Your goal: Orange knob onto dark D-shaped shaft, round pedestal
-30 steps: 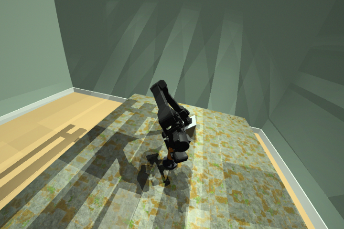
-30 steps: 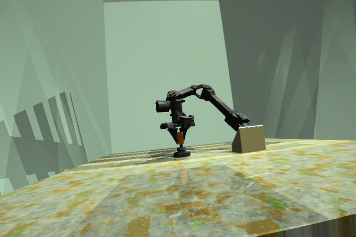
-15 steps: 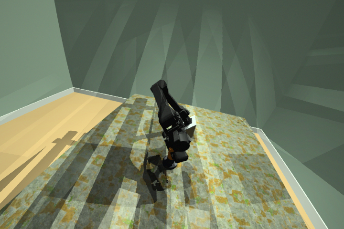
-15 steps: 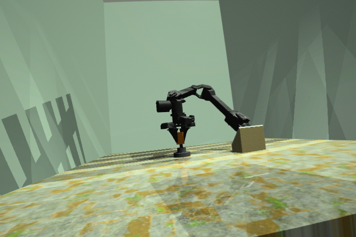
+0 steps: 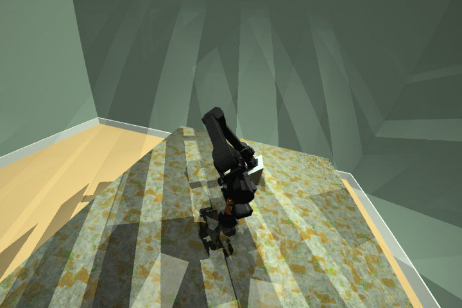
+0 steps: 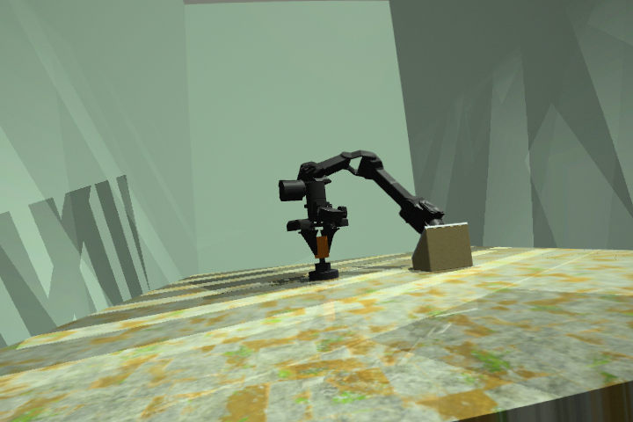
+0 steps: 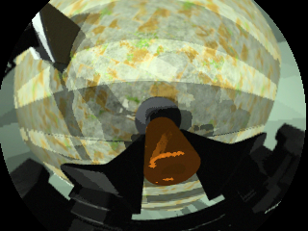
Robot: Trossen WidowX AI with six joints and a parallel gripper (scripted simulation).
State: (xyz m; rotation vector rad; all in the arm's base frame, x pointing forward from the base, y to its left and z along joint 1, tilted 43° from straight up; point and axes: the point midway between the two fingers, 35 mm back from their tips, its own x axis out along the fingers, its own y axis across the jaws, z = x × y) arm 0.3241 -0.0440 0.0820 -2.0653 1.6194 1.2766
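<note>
My gripper tip is now 4 cm above the D-shaped shaft. The rest, counted from my gripper tip: orange knob: 2 cm above.
</note>
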